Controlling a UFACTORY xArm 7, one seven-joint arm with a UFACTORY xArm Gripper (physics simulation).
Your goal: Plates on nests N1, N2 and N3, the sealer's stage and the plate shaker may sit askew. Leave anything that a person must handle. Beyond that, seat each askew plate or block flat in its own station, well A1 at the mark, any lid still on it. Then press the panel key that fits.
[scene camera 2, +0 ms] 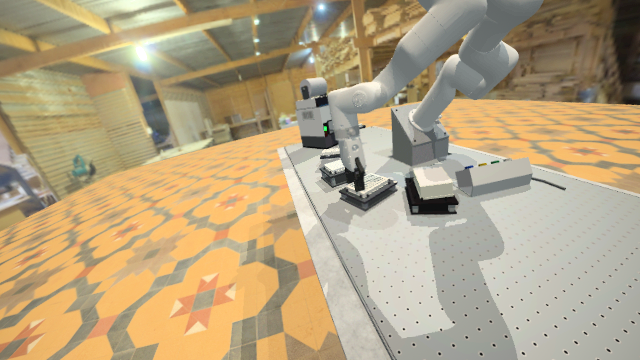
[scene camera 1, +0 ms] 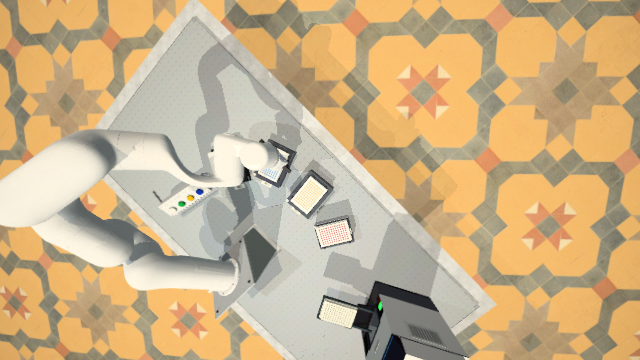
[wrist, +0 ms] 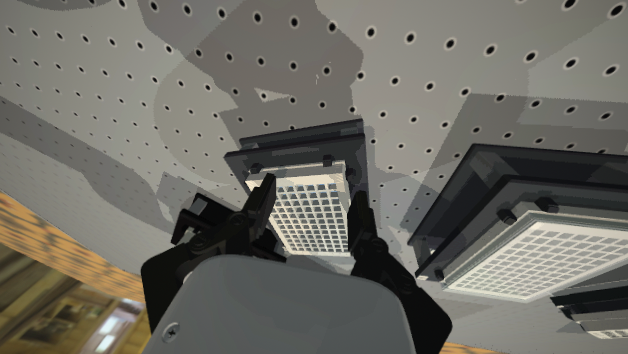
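A white well plate with bluish wells (scene camera 1: 271, 171) (scene camera 2: 375, 182) (wrist: 307, 211) lies on a dark nest (scene camera 1: 288, 153) (wrist: 303, 136) near the middle of the bench. It looks shifted toward one end of the nest. My gripper (scene camera 2: 358, 180) (wrist: 314, 194) is down over it, one finger on each long side, shut on the plate. In the overhead view the wrist hides the fingers. A cream plate (scene camera 1: 308, 195) (wrist: 540, 259) sits on the neighbouring nest. A pink plate (scene camera 1: 333, 232) lies turned at an angle further along.
A white block (scene camera 2: 431, 181) rests on a black shaker (scene camera 2: 429, 206). The key panel (scene camera 1: 186, 200) (scene camera 2: 494, 176) holds coloured keys. The sealer (scene camera 1: 402, 318) (scene camera 2: 315, 121) has a plate on its stage (scene camera 1: 338, 311). The arm's pedestal (scene camera 1: 257, 253) (scene camera 2: 418, 138) stands close by.
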